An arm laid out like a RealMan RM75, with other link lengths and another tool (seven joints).
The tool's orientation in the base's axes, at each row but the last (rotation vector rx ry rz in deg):
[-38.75 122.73 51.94]
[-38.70 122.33 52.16]
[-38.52 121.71 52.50]
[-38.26 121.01 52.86]
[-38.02 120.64 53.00]
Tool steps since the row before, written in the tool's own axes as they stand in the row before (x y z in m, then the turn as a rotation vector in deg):
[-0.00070 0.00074 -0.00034 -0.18 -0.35 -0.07]
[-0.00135 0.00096 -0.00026 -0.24 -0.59 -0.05]
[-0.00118 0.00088 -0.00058 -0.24 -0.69 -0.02]
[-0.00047 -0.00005 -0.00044 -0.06 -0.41 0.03]
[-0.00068 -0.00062 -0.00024 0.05 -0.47 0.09]
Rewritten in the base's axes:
[-0.00021 0.00033 0.00100 0.32 -0.24 0.03]
[0.00007 0.00064 0.00155 0.53 -0.36 -0.02]
[-0.00012 0.00030 0.00155 0.61 -0.40 -0.08]
[0.00014 -0.00029 0.00056 0.33 -0.22 -0.13]
[0.00073 -0.00045 0.00040 0.33 -0.22 -0.27]

